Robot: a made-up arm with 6 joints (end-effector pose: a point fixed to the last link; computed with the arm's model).
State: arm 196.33 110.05 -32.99 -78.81 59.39 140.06
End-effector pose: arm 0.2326 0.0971 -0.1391 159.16 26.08 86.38
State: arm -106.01 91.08 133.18 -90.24 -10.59 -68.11
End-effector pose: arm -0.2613 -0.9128 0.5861 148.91 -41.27 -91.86
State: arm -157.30 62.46 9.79 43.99 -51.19 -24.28
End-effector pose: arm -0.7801 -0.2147 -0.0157 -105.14 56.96 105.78
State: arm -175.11 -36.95 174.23 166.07 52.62 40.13
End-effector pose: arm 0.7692 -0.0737 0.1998 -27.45 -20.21 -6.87
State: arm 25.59 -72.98 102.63 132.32 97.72 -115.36
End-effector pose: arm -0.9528 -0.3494 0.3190 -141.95 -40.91 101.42
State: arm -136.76 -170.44 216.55 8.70 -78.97 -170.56
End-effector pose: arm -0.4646 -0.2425 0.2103 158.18 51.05 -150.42
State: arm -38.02 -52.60 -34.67 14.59 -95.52 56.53
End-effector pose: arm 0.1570 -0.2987 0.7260 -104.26 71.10 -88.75
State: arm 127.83 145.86 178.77 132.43 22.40 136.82
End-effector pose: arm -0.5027 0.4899 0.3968 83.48 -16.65 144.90
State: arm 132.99 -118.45 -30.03 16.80 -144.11 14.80
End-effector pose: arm 0.3402 -0.1640 0.7356 -15.61 55.62 115.53
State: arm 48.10 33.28 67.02 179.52 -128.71 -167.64
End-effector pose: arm 0.3891 0.6481 0.9382 167.22 -17.55 -131.51
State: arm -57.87 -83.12 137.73 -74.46 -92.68 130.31
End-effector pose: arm -0.5379 0.7844 -0.0083 98.23 -13.47 40.39
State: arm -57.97 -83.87 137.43 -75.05 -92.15 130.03
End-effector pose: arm -0.5345 0.7847 -0.0174 98.03 -12.62 40.39
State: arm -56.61 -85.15 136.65 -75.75 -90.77 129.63
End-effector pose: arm -0.5506 0.7712 -0.0304 97.79 -11.10 42.42
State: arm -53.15 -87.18 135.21 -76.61 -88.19 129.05
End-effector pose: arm -0.5931 0.7361 -0.0492 97.56 -8.61 47.30
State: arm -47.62 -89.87 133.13 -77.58 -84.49 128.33
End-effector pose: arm -0.6577 0.6751 -0.0724 97.50 -5.23 54.92
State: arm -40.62 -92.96 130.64 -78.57 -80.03 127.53
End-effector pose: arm -0.7307 0.5893 -0.0981 97.70 -1.26 64.45
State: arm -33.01 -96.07 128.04 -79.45 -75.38 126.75
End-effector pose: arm -0.7974 0.4868 -0.1230 98.22 2.78 74.74
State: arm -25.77 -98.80 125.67 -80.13 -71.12 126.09
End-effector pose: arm -0.8478 0.3820 -0.1439 98.94 6.37 84.51
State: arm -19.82 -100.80 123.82 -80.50 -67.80 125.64
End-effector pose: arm -0.8797 0.2919 -0.1581 99.66 9.01 92.57
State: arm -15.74 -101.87 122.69 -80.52 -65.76 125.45
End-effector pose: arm -0.8972 0.2284 -0.1644 100.16 10.43 98.13
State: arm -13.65 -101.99 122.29 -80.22 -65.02 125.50
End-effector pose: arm -0.9066 0.1951 -0.1625 100.38 10.64 101.00
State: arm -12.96 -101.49 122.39 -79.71 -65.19 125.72
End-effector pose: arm -0.9120 0.1836 -0.1555 100.35 10.02 101.95
